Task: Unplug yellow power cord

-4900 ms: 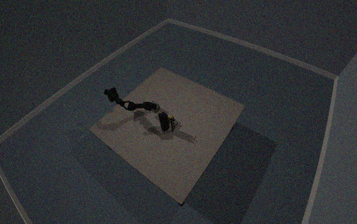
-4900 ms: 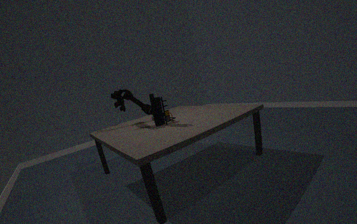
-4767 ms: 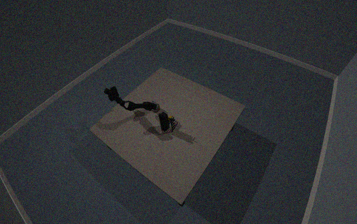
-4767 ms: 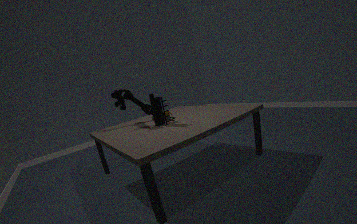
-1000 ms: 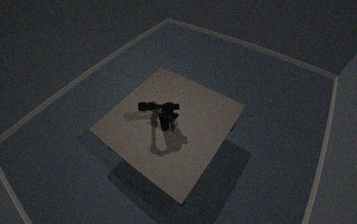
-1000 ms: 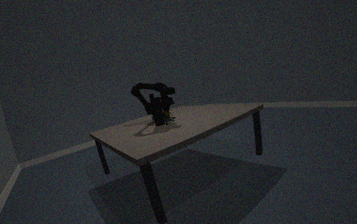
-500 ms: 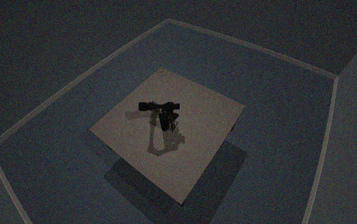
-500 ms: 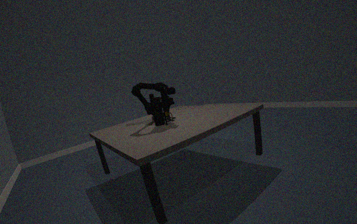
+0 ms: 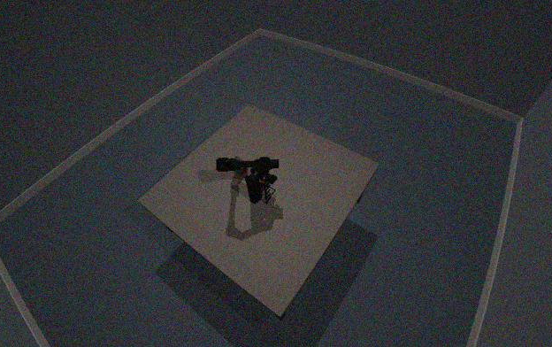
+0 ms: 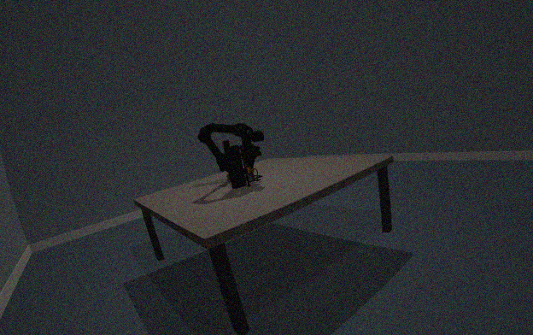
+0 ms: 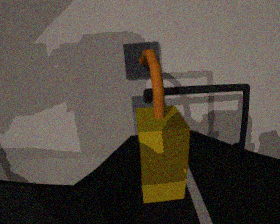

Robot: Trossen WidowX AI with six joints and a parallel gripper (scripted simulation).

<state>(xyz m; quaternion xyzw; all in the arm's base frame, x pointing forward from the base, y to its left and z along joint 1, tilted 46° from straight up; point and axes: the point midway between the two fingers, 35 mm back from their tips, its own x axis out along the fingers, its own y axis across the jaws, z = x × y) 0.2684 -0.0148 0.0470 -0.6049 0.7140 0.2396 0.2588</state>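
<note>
Now: gripper tip 30 mm to the left of the yellow plug.
</note>
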